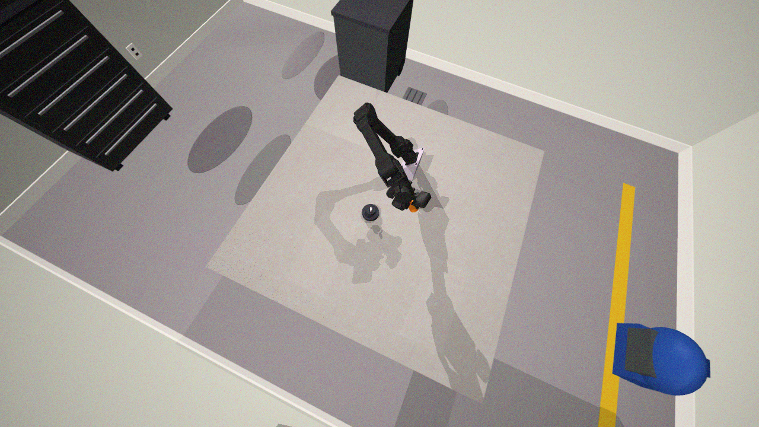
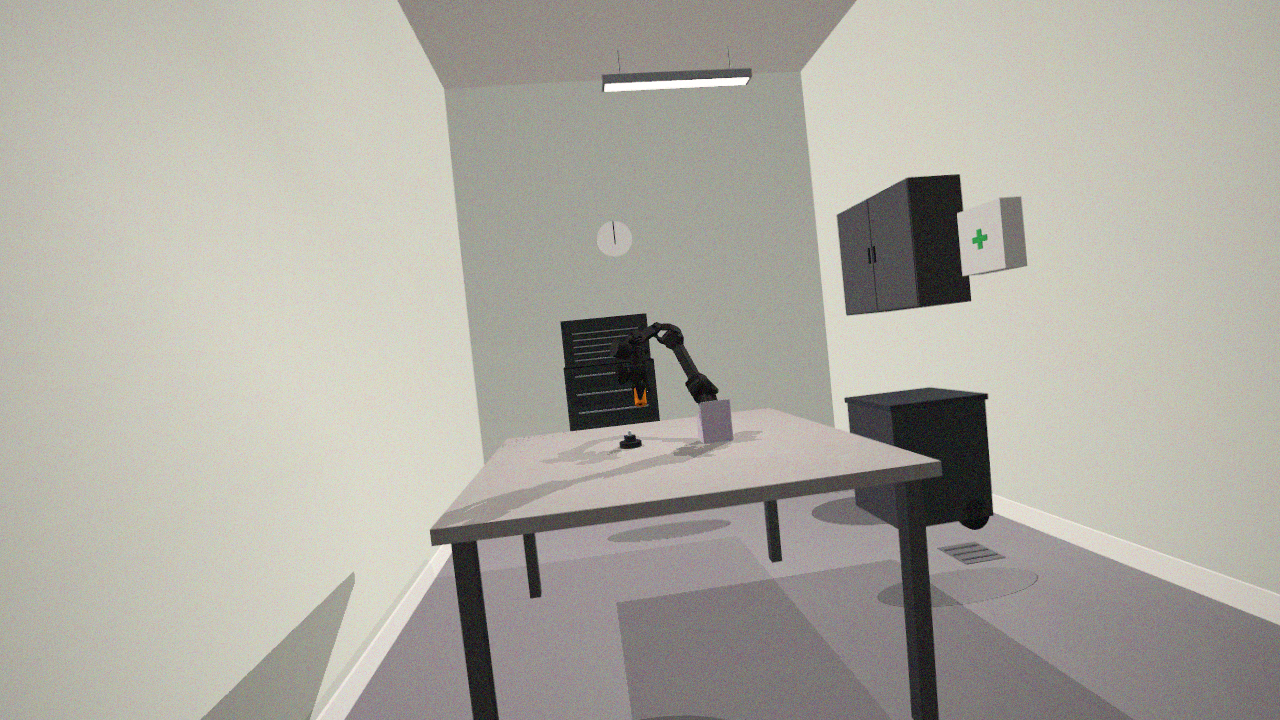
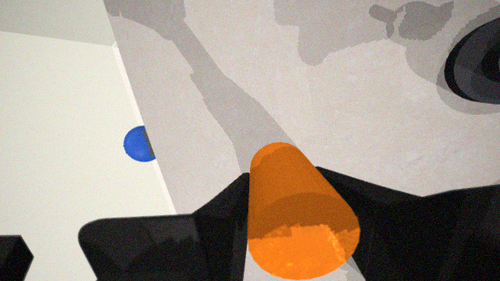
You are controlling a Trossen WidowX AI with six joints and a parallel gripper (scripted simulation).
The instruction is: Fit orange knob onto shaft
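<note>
Now: gripper tip 3 cm below the orange knob and 2 cm to the left of it. The rest, counted from my gripper tip: dark round pedestal 19 cm to the right, 15 cm below, 1 cm ahead.
</note>
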